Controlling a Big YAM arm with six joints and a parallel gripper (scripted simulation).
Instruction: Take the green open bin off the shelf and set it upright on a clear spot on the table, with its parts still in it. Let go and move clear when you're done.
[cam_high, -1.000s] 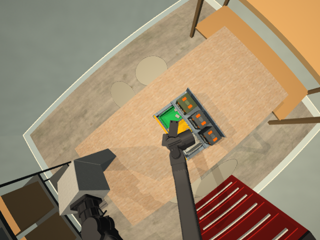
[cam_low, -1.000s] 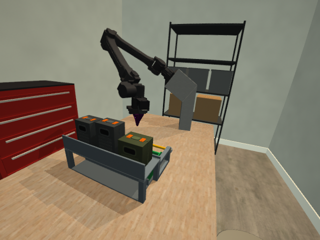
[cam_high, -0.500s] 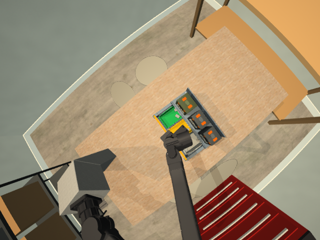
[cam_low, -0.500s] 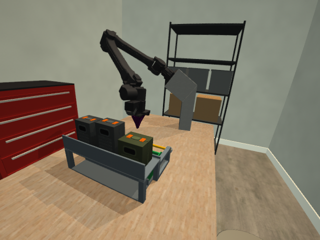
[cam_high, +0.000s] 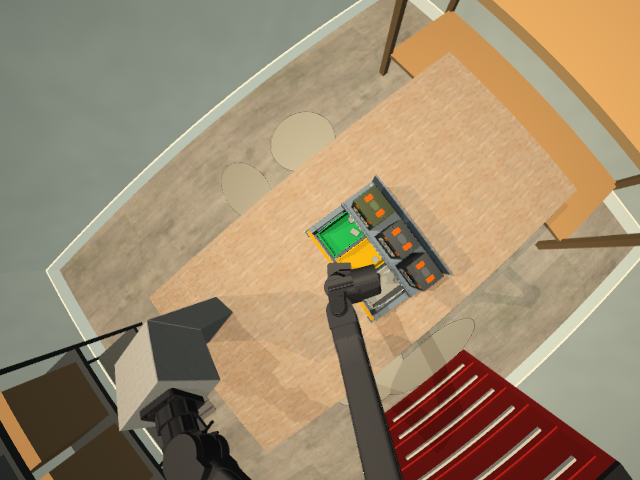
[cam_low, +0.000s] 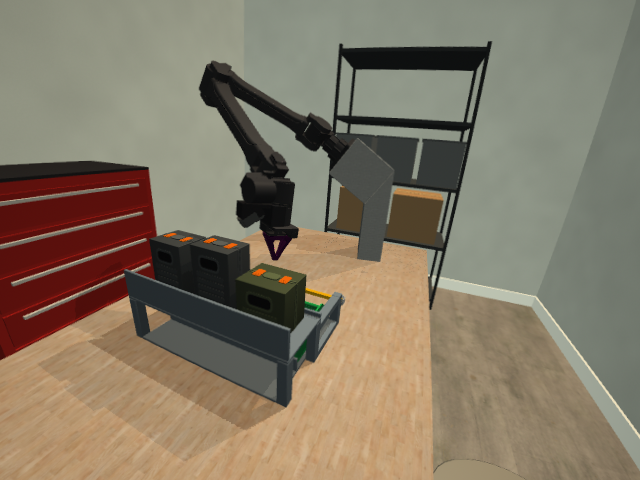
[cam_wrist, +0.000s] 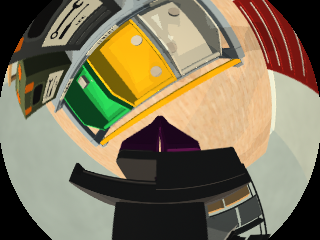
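My gripper is now 7 cm above the thin yellow bar. The rest, counted from my hand: green open bin (11 cm to the left, 11 cm ahead, 9 cm below); then yellow bin (10 cm ahead, 9 cm below); then pale grey bin (11 cm to the right, 10 cm ahead, 9 cm below).
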